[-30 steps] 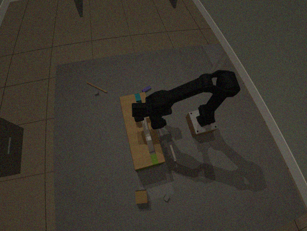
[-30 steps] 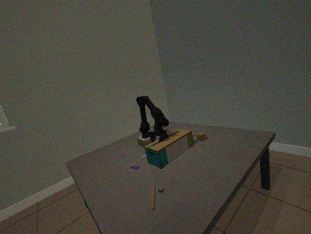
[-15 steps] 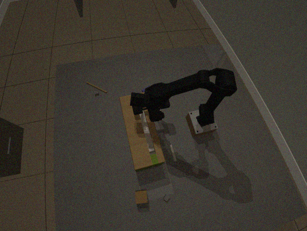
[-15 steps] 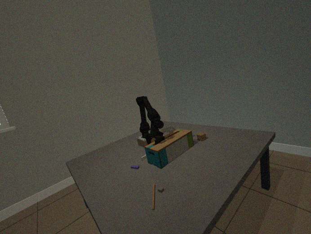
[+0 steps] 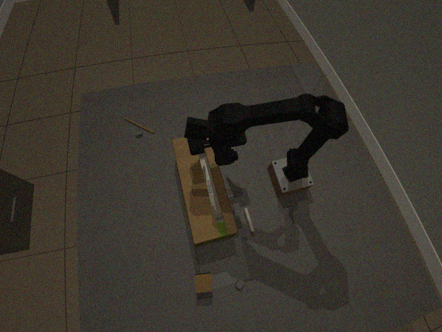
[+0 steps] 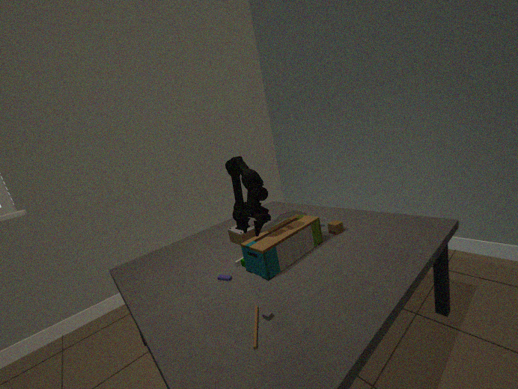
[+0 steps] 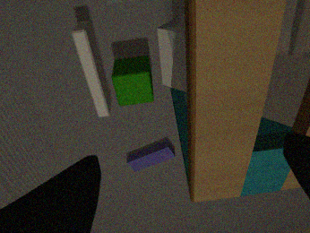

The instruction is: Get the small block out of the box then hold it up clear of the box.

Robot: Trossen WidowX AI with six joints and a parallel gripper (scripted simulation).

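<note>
Right now the green block is 40 mm behind my gripper tip, 30 mm to the right of it and 130 mm below it. From my gripper tip the other things lie so: thin wooden stick: 240 mm ahead, 290 mm to the right, 140 mm below; long wooden-topped box: 50 mm ahead, 110 mm to the left, 80 mm below; purple piece: 50 mm behind, 150 mm to the right, 140 mm below.
</note>
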